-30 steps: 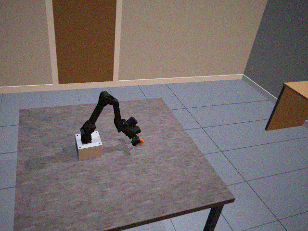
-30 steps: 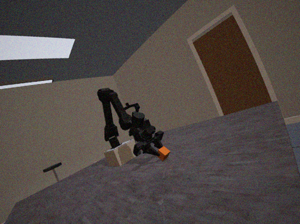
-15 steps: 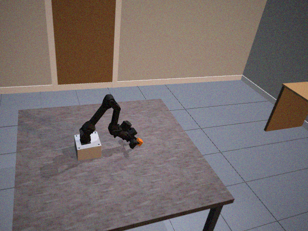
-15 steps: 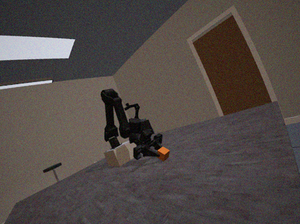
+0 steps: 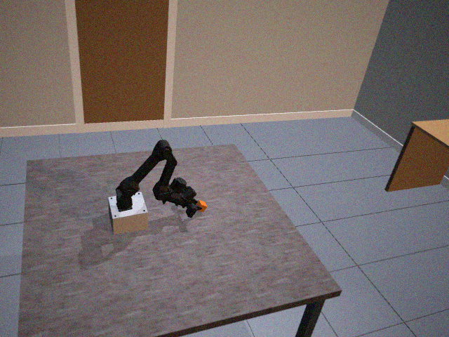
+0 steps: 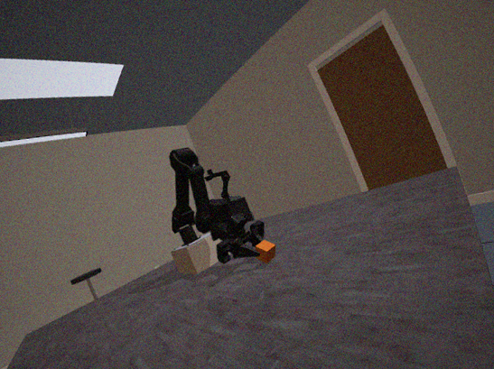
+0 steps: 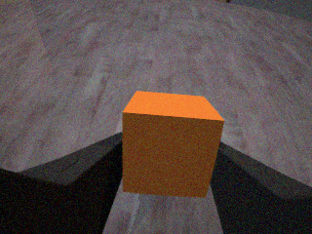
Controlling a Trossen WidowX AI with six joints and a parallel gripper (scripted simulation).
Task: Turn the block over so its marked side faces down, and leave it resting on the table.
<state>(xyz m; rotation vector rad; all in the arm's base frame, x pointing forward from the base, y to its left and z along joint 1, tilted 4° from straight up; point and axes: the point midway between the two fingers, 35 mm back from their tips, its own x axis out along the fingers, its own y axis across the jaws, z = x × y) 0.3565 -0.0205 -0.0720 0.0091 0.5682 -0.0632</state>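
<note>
My gripper tip is now 10 mm above the orange block.
</note>
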